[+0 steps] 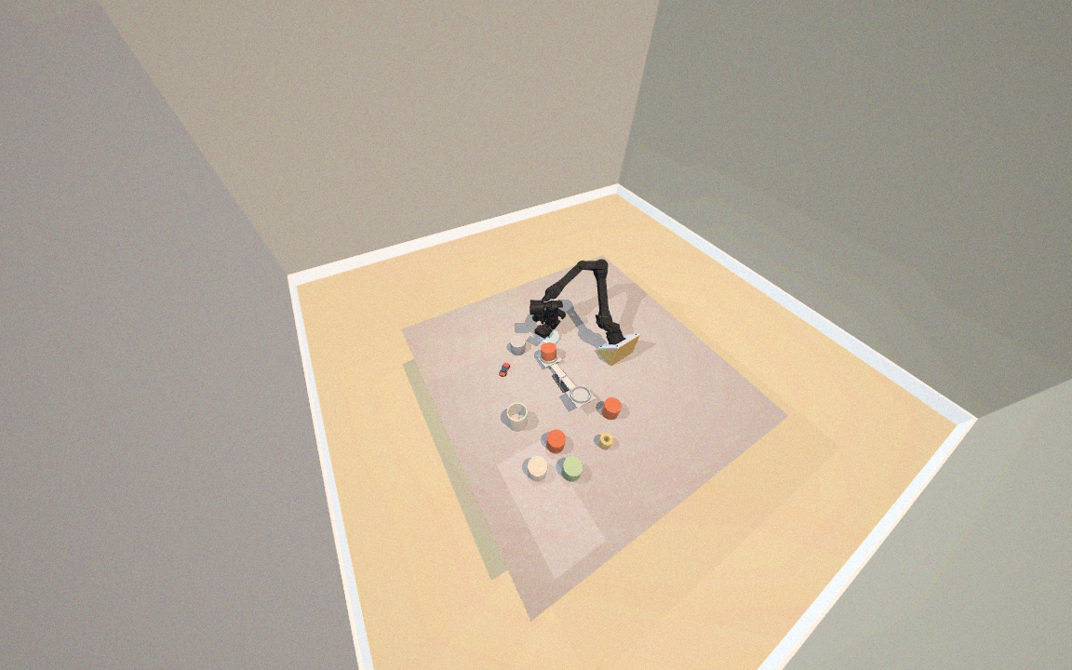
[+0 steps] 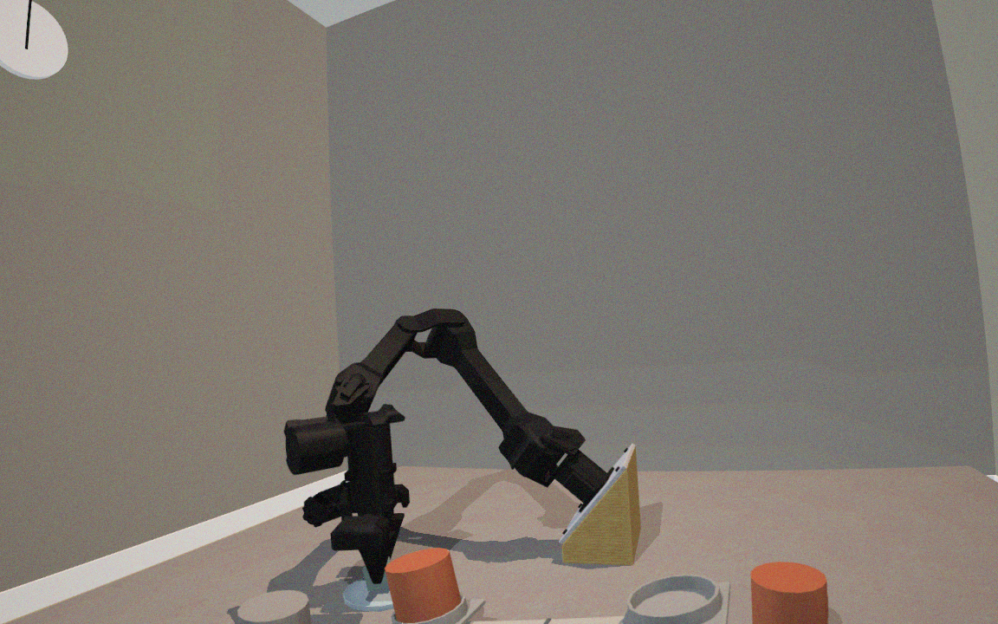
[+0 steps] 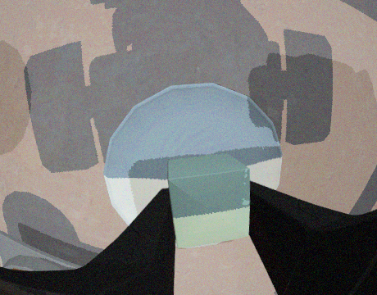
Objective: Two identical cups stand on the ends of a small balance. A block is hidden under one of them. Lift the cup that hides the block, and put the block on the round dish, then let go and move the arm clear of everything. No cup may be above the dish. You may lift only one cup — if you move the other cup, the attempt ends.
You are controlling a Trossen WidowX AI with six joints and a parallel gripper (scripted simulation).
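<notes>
My gripper tip is 20 mm above the round light-blue dish. The rest, counted from my gripper tip: balance: 90 mm ahead, 260 mm to the left; toy car: 290 mm ahead, 80 mm to the left, 10 mm below; grey cylinder: 200 mm ahead, 20 mm above.
</notes>
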